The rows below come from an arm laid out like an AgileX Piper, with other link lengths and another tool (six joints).
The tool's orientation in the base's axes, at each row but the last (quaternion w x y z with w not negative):
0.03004 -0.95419 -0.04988 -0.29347
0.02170 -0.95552 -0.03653 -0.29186
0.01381 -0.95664 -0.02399 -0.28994
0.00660 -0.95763 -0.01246 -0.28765
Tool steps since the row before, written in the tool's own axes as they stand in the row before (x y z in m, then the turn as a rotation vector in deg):
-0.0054 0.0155 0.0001 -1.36 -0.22 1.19
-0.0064 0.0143 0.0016 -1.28 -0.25 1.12
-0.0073 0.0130 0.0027 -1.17 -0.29 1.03
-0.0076 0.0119 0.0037 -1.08 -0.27 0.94
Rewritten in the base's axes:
-0.0026 -0.0158 -0.0036 -0.48 0.22 -1.74
-0.0032 -0.0145 -0.0052 -0.46 0.25 -1.64
-0.0039 -0.0131 -0.0065 -0.42 0.29 -1.50
-0.0040 -0.0120 -0.0073 -0.39 0.27 -1.38

